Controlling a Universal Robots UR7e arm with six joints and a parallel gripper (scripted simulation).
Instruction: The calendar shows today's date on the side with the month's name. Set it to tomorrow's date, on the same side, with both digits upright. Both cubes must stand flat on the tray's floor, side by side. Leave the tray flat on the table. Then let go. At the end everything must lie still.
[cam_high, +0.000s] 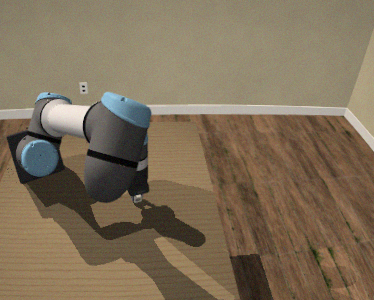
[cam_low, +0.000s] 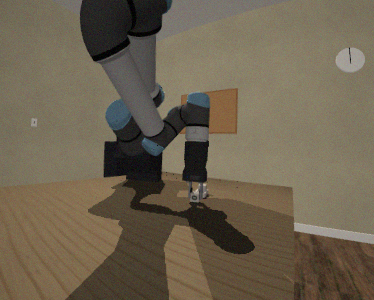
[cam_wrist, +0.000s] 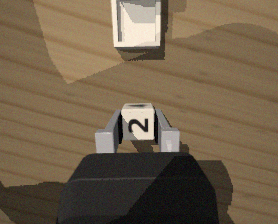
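Right now the white digit cube is 10 mm below my hand. From my hand the other things lie so: white tray: 110 mm to the left, 20 mm below, 20 mm behind.
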